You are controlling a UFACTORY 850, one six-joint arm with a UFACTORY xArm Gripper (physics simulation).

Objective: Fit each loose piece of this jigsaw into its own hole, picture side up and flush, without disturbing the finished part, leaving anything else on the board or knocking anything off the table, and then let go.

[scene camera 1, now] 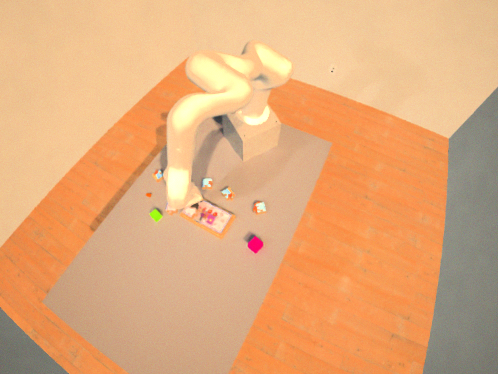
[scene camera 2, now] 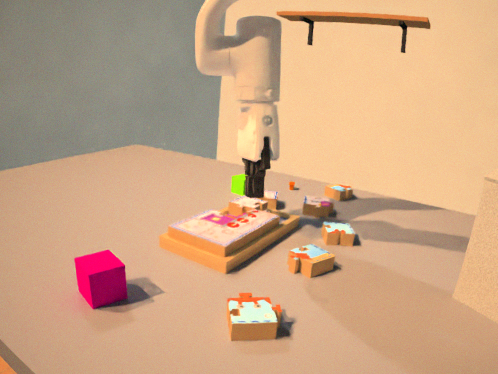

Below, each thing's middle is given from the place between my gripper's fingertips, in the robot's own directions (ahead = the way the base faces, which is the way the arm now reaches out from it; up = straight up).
Scene:
Right now my hand is 10 mm short of the tray (scene camera 2: 287, 222), 60 mm to the right of it and 50 mm above it.

